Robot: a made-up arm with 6 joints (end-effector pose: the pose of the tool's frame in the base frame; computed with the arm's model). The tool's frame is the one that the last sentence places.
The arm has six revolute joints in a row. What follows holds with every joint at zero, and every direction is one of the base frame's. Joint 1 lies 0.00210 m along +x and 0.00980 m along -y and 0.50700 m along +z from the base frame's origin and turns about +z. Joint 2 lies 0.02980 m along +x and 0.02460 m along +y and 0.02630 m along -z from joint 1 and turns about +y. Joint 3 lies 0.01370 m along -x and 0.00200 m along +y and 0.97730 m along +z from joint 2 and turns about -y. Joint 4 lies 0.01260 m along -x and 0.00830 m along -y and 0.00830 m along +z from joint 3 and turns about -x. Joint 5 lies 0.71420 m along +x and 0.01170 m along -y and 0.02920 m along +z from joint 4 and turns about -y. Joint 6 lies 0.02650 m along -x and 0.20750 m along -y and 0.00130 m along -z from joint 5 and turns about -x. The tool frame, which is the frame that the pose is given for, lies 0.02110 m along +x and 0.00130 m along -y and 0.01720 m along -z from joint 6; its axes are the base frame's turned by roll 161.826, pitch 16.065 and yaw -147.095 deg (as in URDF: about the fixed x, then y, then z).
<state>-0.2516 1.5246 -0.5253 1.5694 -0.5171 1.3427</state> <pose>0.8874 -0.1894 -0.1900 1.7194 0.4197 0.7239</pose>
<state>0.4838 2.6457 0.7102 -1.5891 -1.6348 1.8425</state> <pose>0.0448 -0.0005 -0.9512 1.1687 -0.2943 -1.6257</pose>
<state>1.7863 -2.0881 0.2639 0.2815 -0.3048 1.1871</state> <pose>0.4919 -1.3061 0.4100 -0.5713 1.2391 0.4563</pose>
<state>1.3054 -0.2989 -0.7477 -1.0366 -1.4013 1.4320</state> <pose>0.2026 0.2268 0.9474 2.0913 0.1228 0.0536</pose>
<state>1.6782 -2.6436 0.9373 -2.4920 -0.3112 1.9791</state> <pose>-0.0586 -1.1495 -0.5338 0.1938 -1.0293 0.4825</pose>
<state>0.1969 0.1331 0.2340 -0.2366 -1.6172 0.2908</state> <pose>0.8549 -0.0529 1.5101 0.7650 -1.4980 -0.6066</pose>
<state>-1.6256 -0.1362 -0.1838 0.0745 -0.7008 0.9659</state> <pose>-0.2424 -0.5734 1.4648 -0.8703 -2.1046 -0.4518</pose>
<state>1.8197 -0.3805 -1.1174 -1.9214 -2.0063 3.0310</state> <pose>-0.0754 0.0186 0.7466 -2.3177 -1.1091 0.7031</pose>
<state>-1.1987 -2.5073 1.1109 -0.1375 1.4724 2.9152</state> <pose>-0.6054 0.9832 -0.6318 0.9699 -0.8189 0.6428</pose>
